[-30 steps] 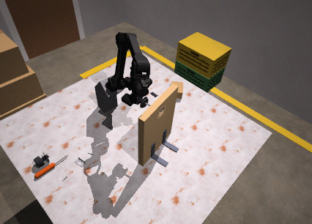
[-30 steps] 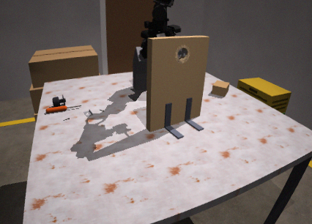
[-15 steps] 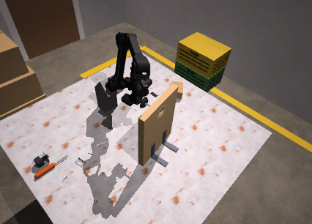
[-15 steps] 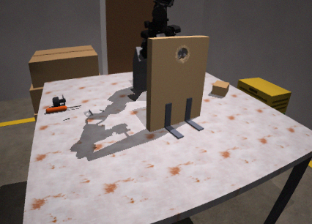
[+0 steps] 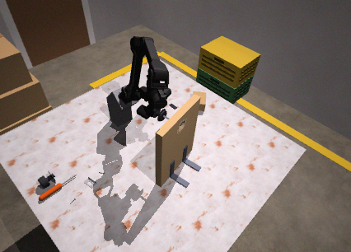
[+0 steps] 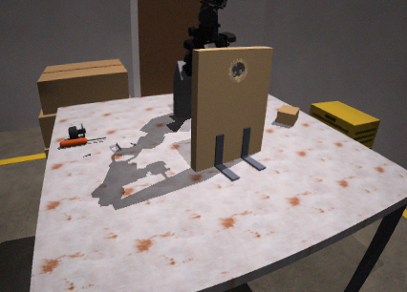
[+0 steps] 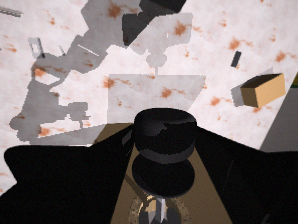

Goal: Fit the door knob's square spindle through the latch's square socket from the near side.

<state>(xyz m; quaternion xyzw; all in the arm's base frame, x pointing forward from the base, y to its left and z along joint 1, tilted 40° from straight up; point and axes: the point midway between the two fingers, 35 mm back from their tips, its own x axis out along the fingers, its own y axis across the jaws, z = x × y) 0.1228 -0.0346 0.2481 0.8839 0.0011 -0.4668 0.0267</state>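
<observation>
Right now my hand is 40 mm short of the black door knob and 30 mm above it. From my hand the other things lie so: orange-handled screwdriver 420 mm to the right, 350 mm below, 290 mm behind; small wooden block 510 mm to the left, 330 mm below, 20 mm ahead.
</observation>
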